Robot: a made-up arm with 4 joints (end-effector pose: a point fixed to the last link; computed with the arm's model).
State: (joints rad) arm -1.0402 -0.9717 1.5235 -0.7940
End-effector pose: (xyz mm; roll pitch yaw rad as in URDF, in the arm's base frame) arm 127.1 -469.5 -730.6 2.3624 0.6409 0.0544
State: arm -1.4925 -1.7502 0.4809 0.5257
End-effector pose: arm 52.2 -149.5 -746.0 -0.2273 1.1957 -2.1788
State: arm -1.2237 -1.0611 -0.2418 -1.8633
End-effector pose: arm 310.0 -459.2 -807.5 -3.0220 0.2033 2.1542
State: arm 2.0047 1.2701 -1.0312 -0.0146
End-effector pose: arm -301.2 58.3 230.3 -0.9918 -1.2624 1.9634
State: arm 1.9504 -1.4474 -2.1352 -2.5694
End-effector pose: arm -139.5 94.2 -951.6 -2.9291 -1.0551 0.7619
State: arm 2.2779 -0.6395 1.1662 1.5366
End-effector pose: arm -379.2 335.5 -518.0 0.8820 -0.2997 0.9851
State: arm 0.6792 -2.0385 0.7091 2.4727
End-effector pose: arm -197.6 -4.4 -773.0 -0.3430 -0.5099 0.1982
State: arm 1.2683 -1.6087 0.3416 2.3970
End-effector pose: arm -91.8 93.4 -824.4 -0.0180 -0.7904 0.9398
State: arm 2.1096 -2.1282 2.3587 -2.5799
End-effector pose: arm 115.1 -238.5 -845.6 -2.6901 -0.5451 2.5645
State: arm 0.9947 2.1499 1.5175 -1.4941
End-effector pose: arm -89.4 -297.9 260.5 -0.5810 -0.0933 2.5630
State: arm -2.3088 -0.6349 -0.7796 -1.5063
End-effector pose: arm -308.6 -654.0 -582.7 -2.3463 0.6556 1.9193
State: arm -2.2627 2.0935 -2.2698 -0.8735
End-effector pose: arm 205.8 -81.1 324.8 0.4137 -0.3154 1.5441
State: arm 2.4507 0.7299 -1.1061 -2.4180
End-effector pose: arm -561.2 278.7 191.8 -1.2913 0.8050 0.3326
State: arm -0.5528 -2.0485 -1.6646 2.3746
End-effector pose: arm -129.0 125.6 -749.9 0.6637 -0.7332 0.6413
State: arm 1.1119 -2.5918 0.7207 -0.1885
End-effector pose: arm -85.0 -240.0 -685.4 -2.4831 0.4041 -2.1646
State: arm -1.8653 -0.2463 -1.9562 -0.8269
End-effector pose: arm 52.6 -695.9 -512.0 -2.0137 -0.1034 -2.6206
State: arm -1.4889 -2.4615 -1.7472 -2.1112
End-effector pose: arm 126.6 475.6 -668.9 2.2432 -0.2080 -2.5297
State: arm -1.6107 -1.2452 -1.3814 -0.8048
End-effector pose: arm 269.4 -311.3 -824.8 -2.6859 0.7757 -3.0506
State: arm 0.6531 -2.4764 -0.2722 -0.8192
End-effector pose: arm -293.6 -23.5 -785.9 2.9265 -0.1326 -2.2890
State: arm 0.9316 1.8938 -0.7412 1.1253
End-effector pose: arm -156.0 26.3 150.0 2.9212 -0.1986 -2.8806
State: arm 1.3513 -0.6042 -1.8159 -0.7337
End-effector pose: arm -143.8 581.2 -662.3 -2.1557 0.2924 0.6057
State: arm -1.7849 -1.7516 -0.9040 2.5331
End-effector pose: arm 75.1 28.5 -825.0 0.2129 -0.8384 -1.0483
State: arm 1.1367 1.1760 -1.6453 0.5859
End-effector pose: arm -51.2 364.8 139.0 -2.5190 -0.8530 2.1311
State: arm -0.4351 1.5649 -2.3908 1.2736
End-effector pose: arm 175.0 11.4 187.2 -3.1374 -0.2929 0.3145
